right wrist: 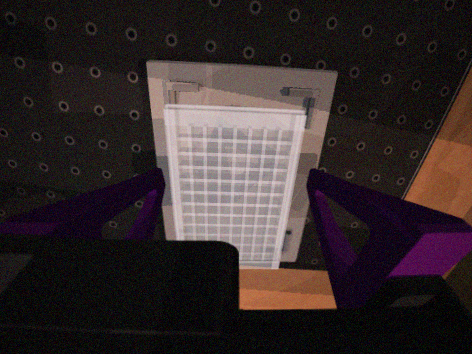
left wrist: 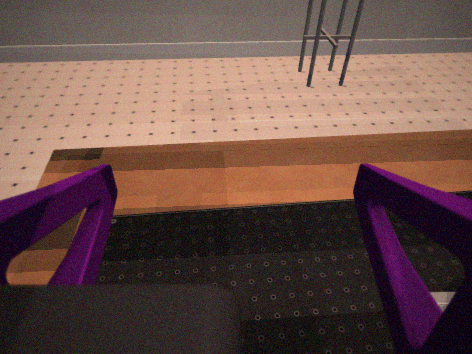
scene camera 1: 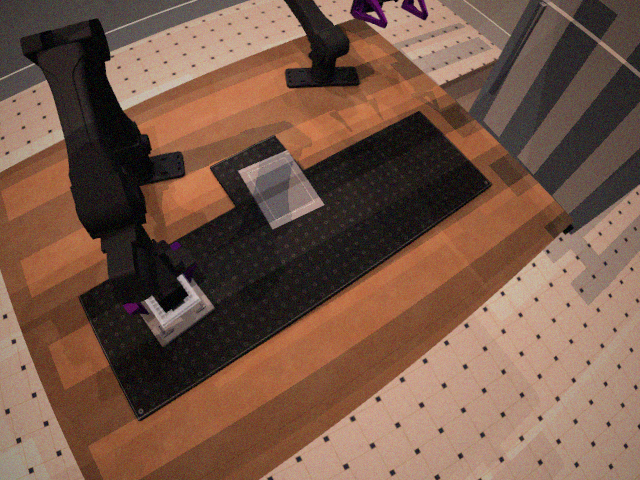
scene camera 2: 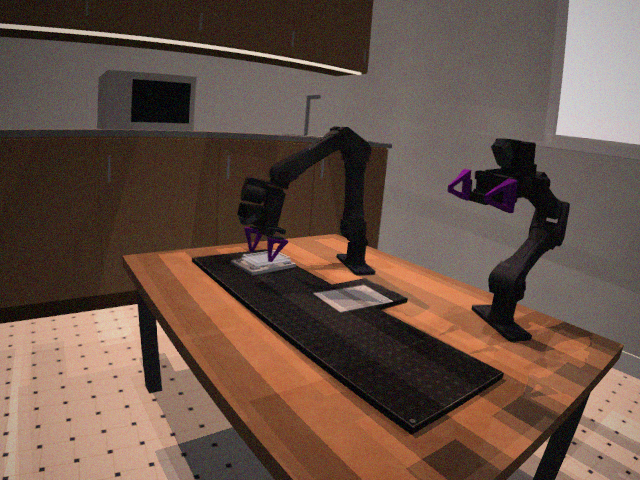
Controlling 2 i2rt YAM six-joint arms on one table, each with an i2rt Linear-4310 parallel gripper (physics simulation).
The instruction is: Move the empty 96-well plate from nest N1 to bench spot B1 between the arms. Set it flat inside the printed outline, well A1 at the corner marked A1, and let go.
Labels:
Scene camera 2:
left gripper: 465, 193
right gripper: 260, 256
grey pad with printed outline: 346, 299

